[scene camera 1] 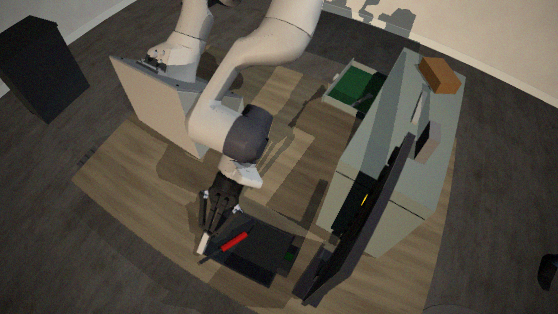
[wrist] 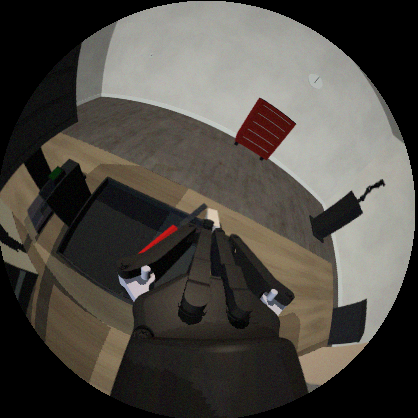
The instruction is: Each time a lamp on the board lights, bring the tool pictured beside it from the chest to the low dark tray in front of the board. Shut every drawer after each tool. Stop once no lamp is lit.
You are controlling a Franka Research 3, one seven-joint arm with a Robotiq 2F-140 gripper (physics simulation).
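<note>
A tool with a red handle (scene camera 1: 234, 241) (wrist: 159, 239) and a dark shaft lies slanted across the low dark tray (scene camera 1: 239, 270) (wrist: 82, 215), its shaft reaching past the rim near my fingertips. My gripper (scene camera 1: 204, 242) (wrist: 209, 216) is shut and empty, its pale fingertips at the tray's left end in the scene view. The board (scene camera 1: 350, 250) stands edge-on beside the chest (scene camera 1: 410, 195); a yellow lit spot (scene camera 1: 364, 200) shows there, but its picture cannot be read. A drawer (scene camera 1: 345, 106) with a green lining stands open, with a grey tool (scene camera 1: 362, 100) inside.
A dark block with a green patch (scene camera 1: 289, 256) (wrist: 55, 173) adjoins the tray. An orange-brown box (scene camera 1: 440, 75) and a pale box (scene camera 1: 430, 142) are on the chest. A large pale panel (scene camera 1: 150, 105) stands by the arm's base. A red cabinet (wrist: 265, 129) stands by the wall.
</note>
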